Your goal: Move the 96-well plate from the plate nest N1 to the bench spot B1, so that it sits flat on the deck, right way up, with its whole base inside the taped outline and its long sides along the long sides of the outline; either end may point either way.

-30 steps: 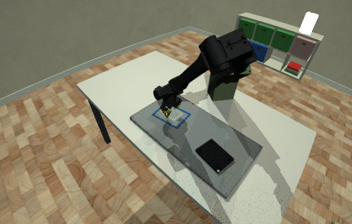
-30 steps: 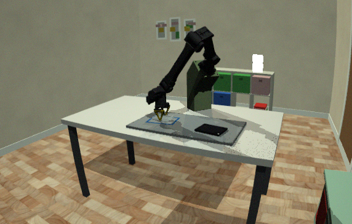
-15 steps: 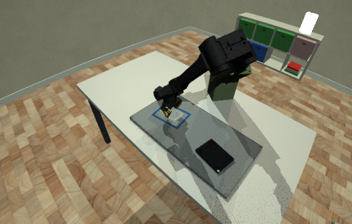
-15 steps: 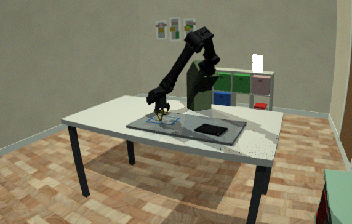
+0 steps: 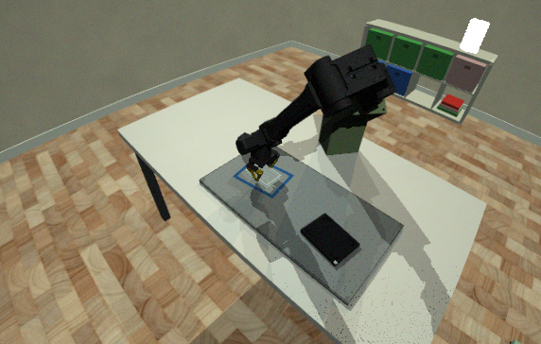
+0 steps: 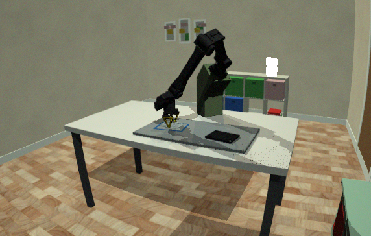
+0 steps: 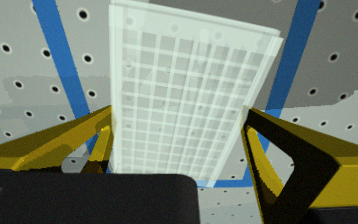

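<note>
My gripper is now 1 cm above the 96-well plate. Also, from my hand: black plate nest (37 cm to the left, 6 cm behind, 1 cm below).
</note>
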